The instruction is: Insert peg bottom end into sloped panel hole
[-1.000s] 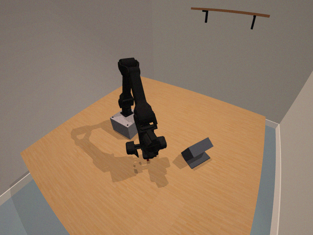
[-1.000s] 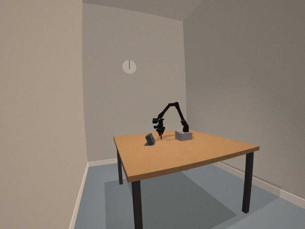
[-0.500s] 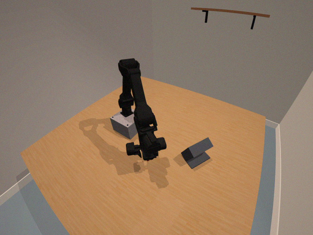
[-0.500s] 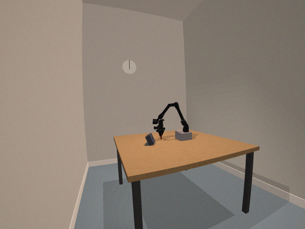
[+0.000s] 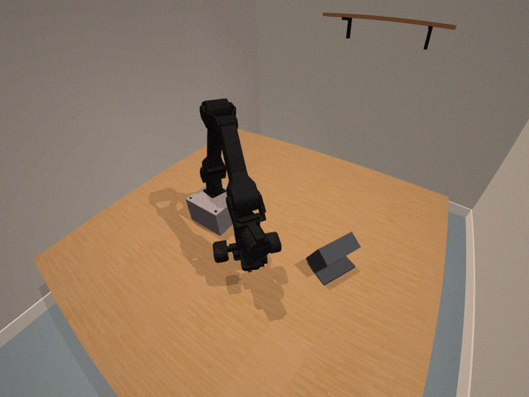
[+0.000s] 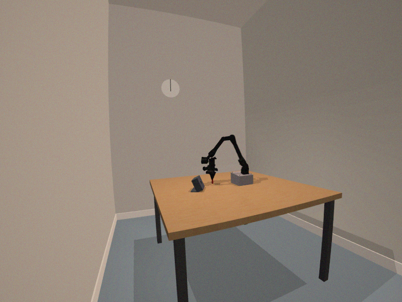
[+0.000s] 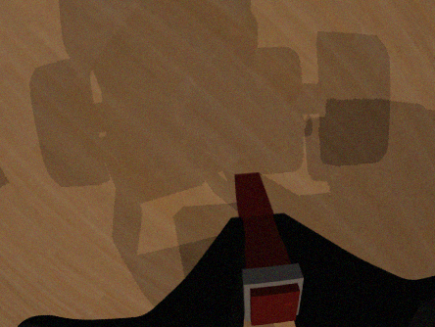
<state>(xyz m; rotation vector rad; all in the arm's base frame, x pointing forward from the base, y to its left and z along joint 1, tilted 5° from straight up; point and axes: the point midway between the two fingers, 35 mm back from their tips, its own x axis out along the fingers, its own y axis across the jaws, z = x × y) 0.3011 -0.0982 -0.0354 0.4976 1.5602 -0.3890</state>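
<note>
My gripper tip is now 20 cm to the right of the dark grey sloped panel, 17 cm short of it and 2 cm below it. Also, from my gripper tip: red square-sided peg (2 cm above).
</note>
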